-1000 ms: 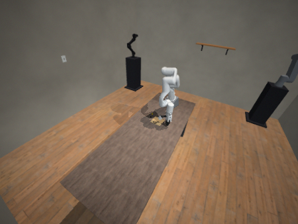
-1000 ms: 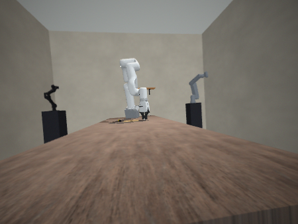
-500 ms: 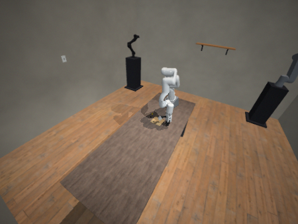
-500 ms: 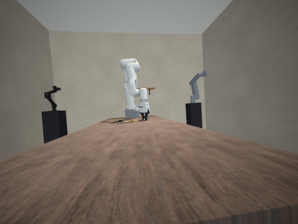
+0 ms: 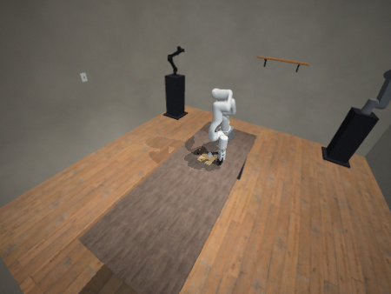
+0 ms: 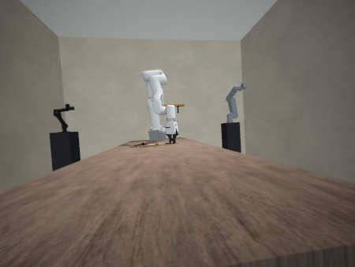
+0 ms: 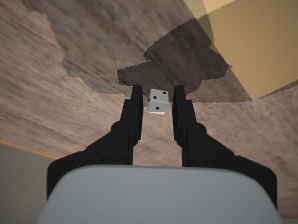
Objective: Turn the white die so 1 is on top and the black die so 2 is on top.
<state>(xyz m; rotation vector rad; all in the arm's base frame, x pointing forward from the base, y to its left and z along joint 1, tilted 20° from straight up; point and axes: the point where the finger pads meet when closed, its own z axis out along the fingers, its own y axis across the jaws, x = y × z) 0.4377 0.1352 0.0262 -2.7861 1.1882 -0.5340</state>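
Right now my hand is 10 mm above the white die. Round my hand: tan mat (130 mm to the right, 20 mm below); small yellow die (260 mm to the right, 80 mm behind, 10 mm below); black die (240 mm to the right, 20 mm behind, 10 mm below).
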